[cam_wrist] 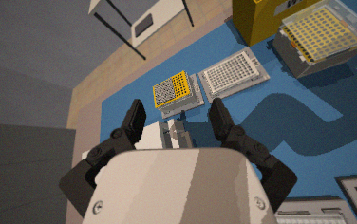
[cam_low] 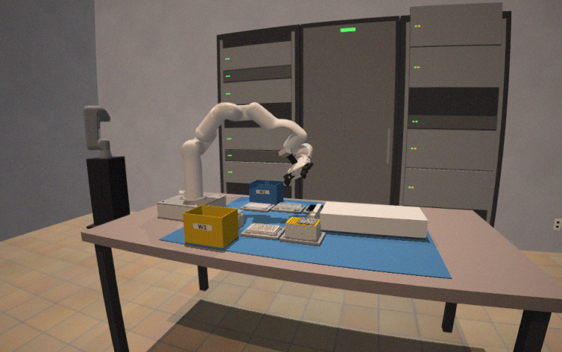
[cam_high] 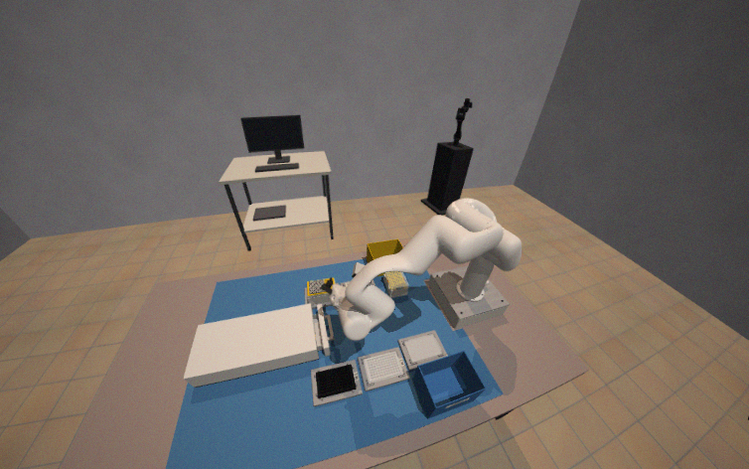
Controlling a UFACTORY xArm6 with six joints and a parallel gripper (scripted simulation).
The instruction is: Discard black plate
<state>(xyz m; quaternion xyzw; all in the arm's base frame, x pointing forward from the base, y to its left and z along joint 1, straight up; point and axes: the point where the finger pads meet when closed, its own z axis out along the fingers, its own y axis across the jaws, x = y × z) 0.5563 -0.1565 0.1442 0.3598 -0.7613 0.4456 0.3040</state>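
Now: hand 120 mm short of the black plate, 230 mm to the right of it and 200 mm above it. Also, from my hand: drawer: 220 mm ahead, 20 mm to the left, 190 mm below; then yellow tip box: 40 mm ahead, 160 mm to the right, 160 mm below; then white cooler: 280 mm ahead, 10 mm to the left, 180 mm below.
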